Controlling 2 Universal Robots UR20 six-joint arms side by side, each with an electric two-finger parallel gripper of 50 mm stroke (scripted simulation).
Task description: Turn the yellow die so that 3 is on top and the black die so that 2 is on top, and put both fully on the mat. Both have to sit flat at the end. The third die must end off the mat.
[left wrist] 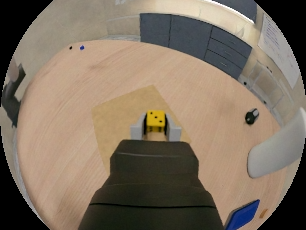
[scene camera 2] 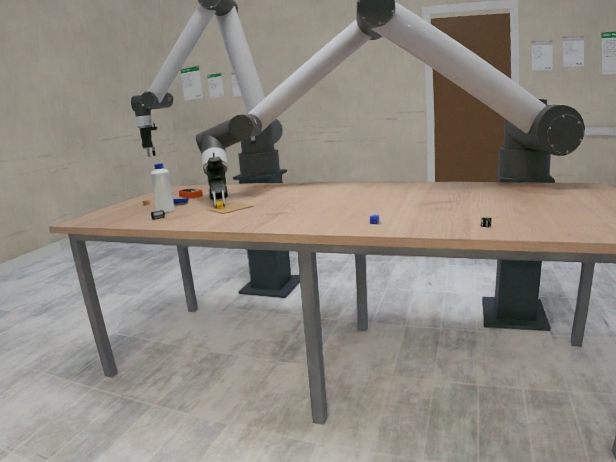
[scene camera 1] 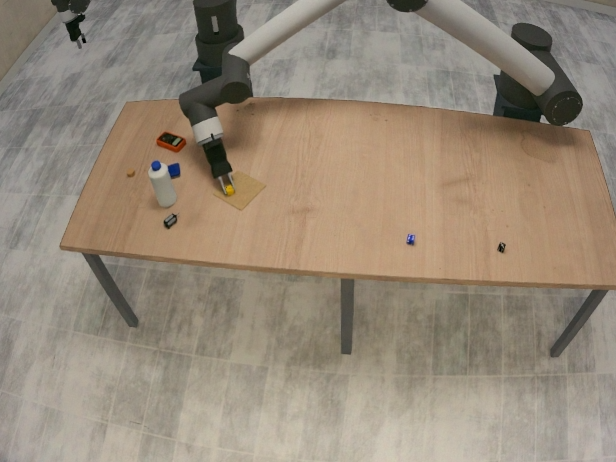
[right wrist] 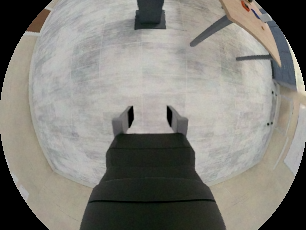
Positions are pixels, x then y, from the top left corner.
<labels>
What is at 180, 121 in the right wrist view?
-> My right gripper.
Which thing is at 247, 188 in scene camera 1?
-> A tan mat.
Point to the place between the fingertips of my left gripper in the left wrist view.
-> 155, 119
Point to a tan mat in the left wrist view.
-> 111, 120
</labels>
